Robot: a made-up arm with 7 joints. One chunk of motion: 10 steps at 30 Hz.
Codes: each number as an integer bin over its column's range. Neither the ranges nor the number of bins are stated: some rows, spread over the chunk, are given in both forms.
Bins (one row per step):
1: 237 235 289 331 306 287 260
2: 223 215 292 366 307 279 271
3: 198 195 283 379 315 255 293
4: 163 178 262 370 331 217 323
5: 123 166 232 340 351 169 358
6: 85 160 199 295 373 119 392
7: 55 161 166 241 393 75 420
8: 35 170 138 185 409 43 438
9: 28 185 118 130 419 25 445
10: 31 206 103 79 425 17 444
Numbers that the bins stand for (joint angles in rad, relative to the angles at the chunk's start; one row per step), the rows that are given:
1: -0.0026 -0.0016 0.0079 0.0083 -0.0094 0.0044 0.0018
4: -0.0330 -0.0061 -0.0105 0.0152 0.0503 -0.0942 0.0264
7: -0.0774 -0.0074 -0.0763 -0.0076 0.1983 -0.2943 0.0644
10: -0.0873 -0.0039 -0.1195 -0.0361 0.2747 -0.3760 0.0738
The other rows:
2: -0.0084 -0.0032 0.0100 0.0145 -0.0070 -0.0069 0.0061
3: -0.0186 -0.0047 0.0038 0.0168 0.0121 -0.0407 0.0147
5: -0.0495 -0.0070 -0.0311 0.0099 0.0980 -0.1619 0.0401
6: -0.0651 -0.0075 -0.0537 0.0020 0.1505 -0.2323 0.0534
8: -0.0856 -0.0067 -0.0955 -0.0174 0.2365 -0.3394 0.0714
9: -0.0885 -0.0055 -0.1092 -0.0271 0.2604 -0.3648 0.0742

